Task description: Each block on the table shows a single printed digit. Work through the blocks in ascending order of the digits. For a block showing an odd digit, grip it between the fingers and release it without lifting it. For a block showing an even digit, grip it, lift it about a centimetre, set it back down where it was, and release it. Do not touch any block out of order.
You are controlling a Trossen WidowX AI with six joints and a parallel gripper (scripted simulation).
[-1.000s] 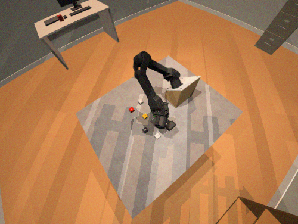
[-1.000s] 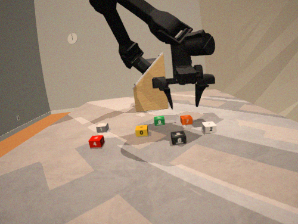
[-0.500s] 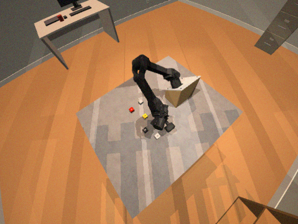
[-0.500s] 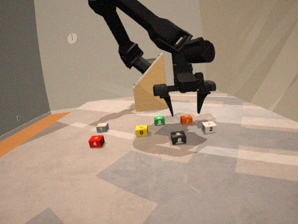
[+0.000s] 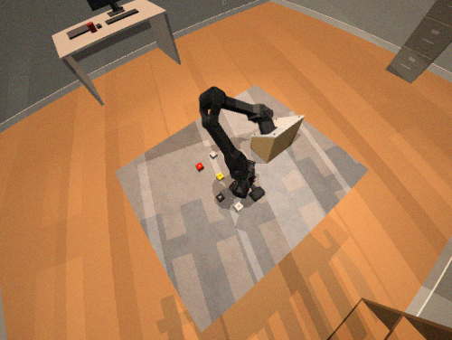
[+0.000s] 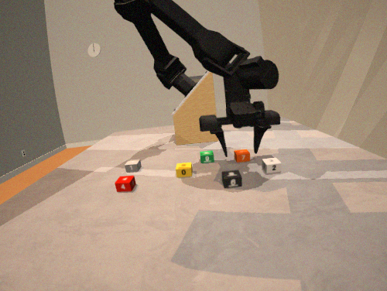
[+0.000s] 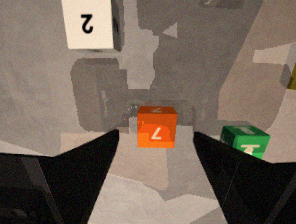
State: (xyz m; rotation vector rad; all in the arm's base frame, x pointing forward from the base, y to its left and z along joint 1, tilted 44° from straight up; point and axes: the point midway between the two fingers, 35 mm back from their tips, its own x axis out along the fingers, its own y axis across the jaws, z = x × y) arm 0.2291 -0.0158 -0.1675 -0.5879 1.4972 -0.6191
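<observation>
The orange block lies 10 mm ahead of my gripper tip. From my gripper tip the other things lie so: white block 90 mm ahead, 50 mm to the left; then black block 130 mm ahead, 50 mm to the right; then green block 80 mm to the right, 10 mm behind.
</observation>
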